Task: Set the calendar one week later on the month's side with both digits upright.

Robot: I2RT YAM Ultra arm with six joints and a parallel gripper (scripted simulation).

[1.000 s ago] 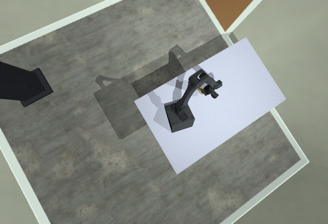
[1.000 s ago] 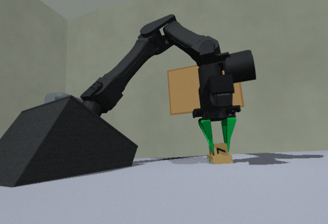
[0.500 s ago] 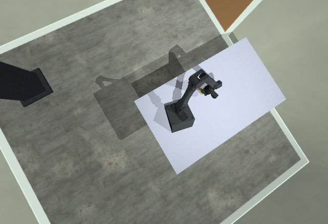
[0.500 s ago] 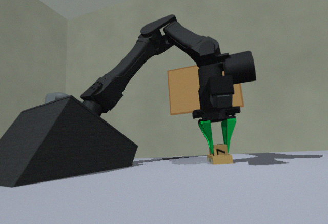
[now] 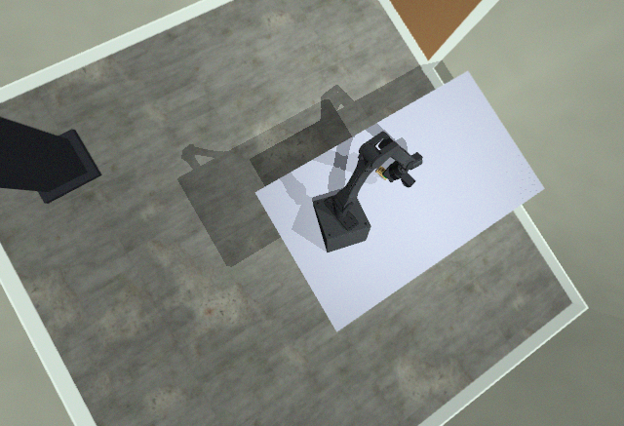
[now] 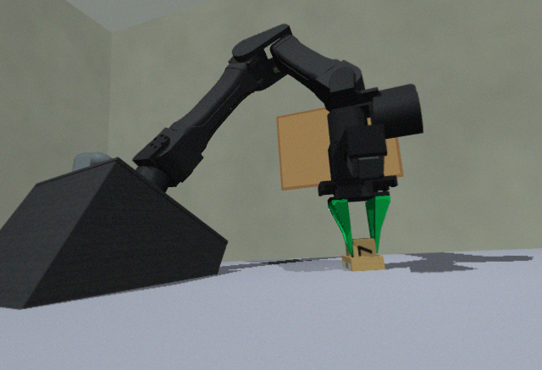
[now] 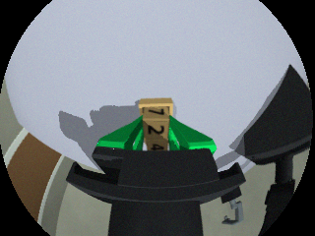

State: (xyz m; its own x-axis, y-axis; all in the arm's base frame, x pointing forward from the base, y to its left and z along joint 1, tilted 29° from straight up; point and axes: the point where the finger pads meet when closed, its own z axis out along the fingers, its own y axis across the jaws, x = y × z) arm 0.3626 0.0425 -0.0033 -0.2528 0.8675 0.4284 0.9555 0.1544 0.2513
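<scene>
Now: the wooden cube right at my hand. Round my hand: wooden tray (10 mm behind, 20 mm to the left, 20 mm below).
</scene>
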